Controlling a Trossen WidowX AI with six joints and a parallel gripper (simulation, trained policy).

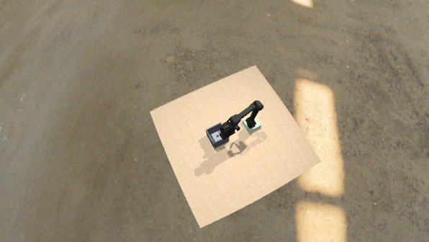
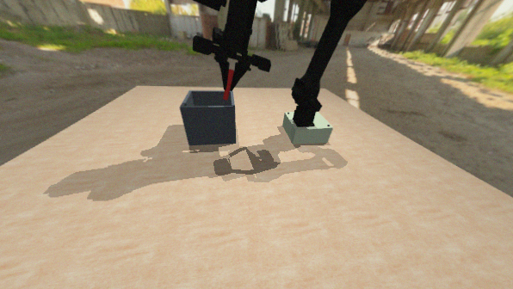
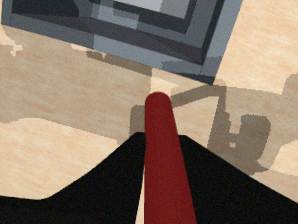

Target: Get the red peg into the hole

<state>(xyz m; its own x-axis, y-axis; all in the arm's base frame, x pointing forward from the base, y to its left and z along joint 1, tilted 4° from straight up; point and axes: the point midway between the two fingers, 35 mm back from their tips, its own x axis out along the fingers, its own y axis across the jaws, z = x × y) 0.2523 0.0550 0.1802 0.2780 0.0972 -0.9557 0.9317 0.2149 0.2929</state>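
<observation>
Now: the plate 7 cm ahead of my gripper tip, 9 cm to the right of it and 15 cm below it. From my gripper tip the other things lie so: red peg: 1 cm above.
</observation>
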